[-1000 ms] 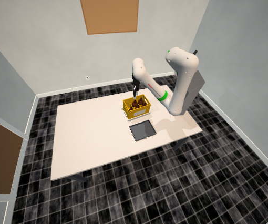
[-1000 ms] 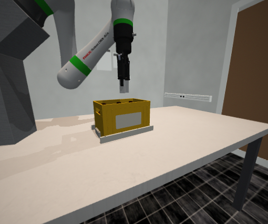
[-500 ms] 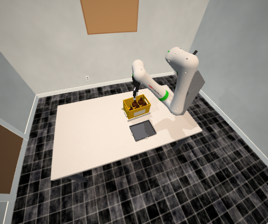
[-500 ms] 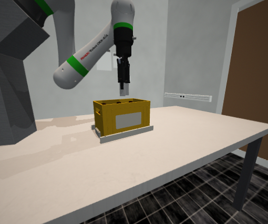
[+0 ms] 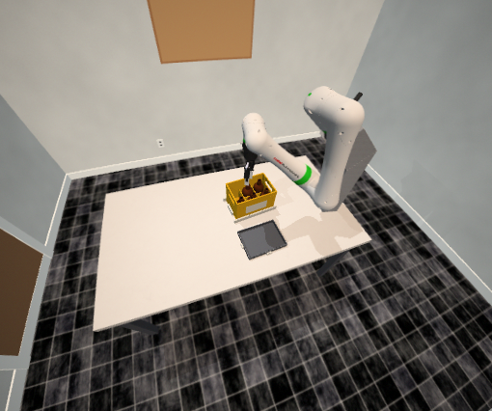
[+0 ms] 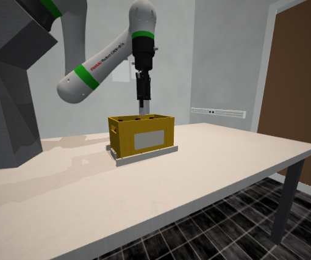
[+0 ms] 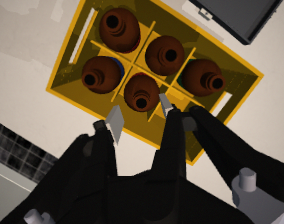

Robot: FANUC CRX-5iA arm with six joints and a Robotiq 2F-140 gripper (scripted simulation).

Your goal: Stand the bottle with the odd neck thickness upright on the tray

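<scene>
The crate lies 10 mm ahead of my hand, 40 mm to the left of it and 140 mm below it. Round my hand: brown bottle 20 mm ahead, 80 mm to the left, 130 mm below; dark grey tray 120 mm ahead, 300 mm to the left, 210 mm below.
</scene>
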